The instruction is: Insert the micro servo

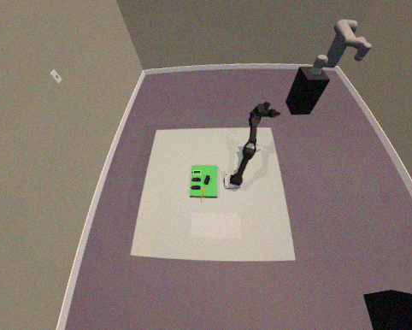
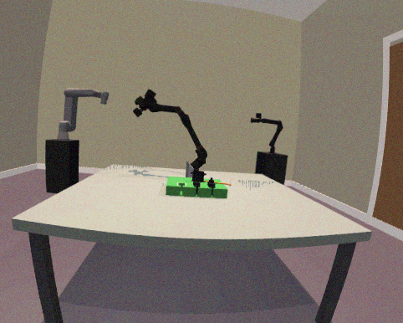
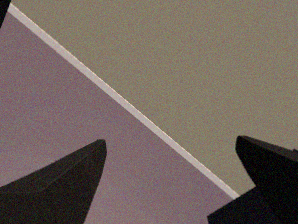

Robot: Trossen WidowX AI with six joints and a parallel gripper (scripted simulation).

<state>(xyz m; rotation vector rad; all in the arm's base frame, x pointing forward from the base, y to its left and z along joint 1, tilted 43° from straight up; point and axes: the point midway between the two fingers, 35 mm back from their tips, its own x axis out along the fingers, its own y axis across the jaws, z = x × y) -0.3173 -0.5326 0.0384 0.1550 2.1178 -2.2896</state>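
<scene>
My gripper tip is 58 cm short of the deck, 45 cm above it and 35 cm to the right of it.
</scene>
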